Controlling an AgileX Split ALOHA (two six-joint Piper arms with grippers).
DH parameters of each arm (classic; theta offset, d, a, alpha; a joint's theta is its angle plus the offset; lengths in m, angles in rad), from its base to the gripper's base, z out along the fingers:
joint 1: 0 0.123 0 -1.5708
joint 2: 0.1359 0 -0.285 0
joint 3: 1.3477 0 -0.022 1.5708
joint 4: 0 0.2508 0 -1.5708
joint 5: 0 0 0.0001 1.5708
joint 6: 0 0.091 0 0
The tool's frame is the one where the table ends.
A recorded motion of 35 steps. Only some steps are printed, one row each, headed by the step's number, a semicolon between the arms.
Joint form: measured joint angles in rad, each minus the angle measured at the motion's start. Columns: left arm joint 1, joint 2, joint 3, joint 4, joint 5, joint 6; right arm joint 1, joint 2, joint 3, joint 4, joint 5, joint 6.
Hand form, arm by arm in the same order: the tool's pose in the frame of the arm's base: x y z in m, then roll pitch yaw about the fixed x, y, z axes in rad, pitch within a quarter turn. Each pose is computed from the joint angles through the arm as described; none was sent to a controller.
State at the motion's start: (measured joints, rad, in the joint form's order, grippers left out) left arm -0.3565 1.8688 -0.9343 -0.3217 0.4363 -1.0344; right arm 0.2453 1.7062 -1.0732 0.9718 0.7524 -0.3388
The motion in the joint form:
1: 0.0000 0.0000 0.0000 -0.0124 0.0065 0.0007; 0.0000 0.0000 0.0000 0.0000 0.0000 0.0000
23: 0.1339 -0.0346 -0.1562 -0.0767 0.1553 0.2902; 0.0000 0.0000 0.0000 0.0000 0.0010 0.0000
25: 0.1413 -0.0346 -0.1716 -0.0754 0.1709 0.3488; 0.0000 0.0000 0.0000 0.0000 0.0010 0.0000
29: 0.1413 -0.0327 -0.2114 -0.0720 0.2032 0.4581; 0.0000 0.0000 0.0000 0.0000 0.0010 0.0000
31: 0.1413 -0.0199 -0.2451 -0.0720 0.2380 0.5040; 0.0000 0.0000 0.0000 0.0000 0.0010 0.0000
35: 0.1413 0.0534 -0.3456 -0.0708 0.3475 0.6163; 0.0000 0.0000 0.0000 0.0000 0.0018 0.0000
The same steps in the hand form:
1: 0.3039 -0.1269 0.1221 -2.8145 -0.0618 -2.1922; 0.3180 0.1326 0.2217 2.3864 0.2340 2.9841
23: 0.3410 -0.0974 0.1667 -2.7235 -0.0128 -2.3264; 0.3179 0.1326 0.2217 2.3862 0.2333 2.9848
25: 0.3436 -0.0957 0.1701 -2.7211 0.0094 -2.3781; 0.3179 0.1326 0.2217 2.3862 0.2333 2.9848
29: 0.3491 -0.0977 0.1785 -2.7152 0.0557 -2.4896; 0.3179 0.1326 0.2217 2.3862 0.2333 2.9848
31: 0.3535 -0.0996 0.1814 -2.7211 0.0615 -2.5428; 0.3179 0.1326 0.2217 2.3862 0.2333 2.9848
35: 0.3675 -0.1055 0.1769 -2.7604 0.0362 -2.6841; 0.3178 0.1327 0.2217 2.3861 0.2327 2.9853

